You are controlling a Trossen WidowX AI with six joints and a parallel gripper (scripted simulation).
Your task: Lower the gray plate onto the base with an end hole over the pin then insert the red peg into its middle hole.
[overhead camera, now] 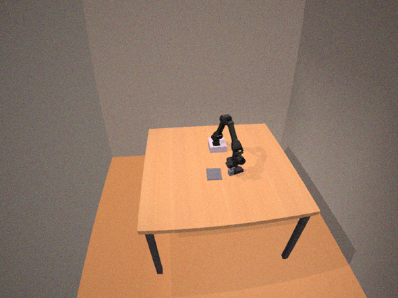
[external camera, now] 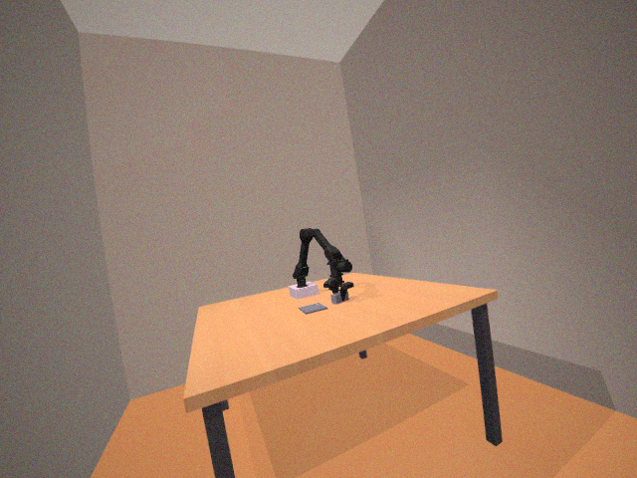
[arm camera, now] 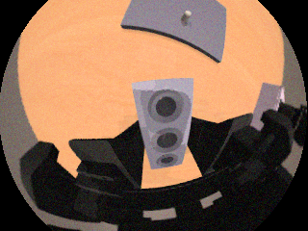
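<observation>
Now: gripper tip 1 cm past the base and 15 cm to the left of it. Round my gripper tip: gray plate (3 cm above).
</observation>
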